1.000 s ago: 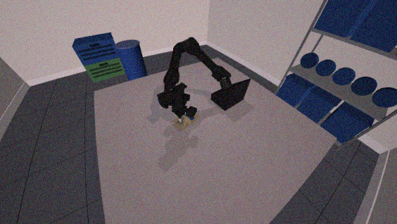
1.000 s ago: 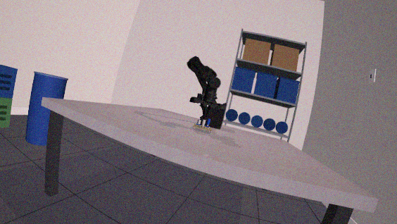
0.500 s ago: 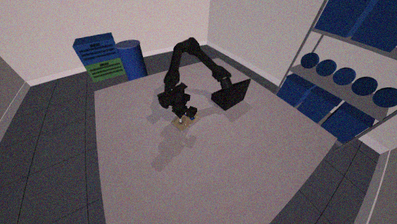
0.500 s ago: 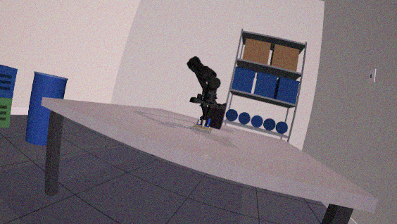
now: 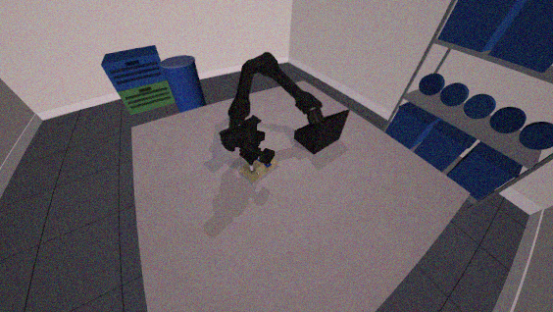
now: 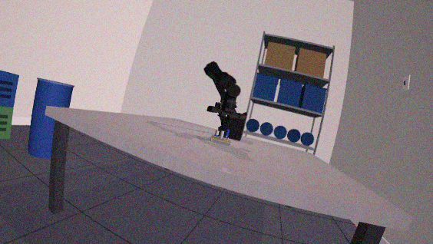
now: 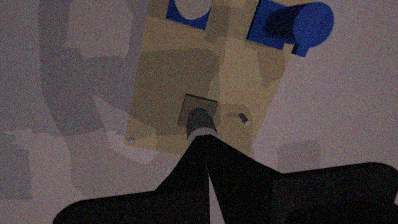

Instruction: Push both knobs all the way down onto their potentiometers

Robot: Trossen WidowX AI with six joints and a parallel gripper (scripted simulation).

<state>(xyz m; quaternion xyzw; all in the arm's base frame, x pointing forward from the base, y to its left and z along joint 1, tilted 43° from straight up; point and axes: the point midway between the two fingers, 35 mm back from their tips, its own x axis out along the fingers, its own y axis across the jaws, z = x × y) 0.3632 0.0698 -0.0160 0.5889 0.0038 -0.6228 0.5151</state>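
The grey knob is 20 mm below my gripper tip. Round my gripper tip: blue knob 70 mm behind, 10 mm below.
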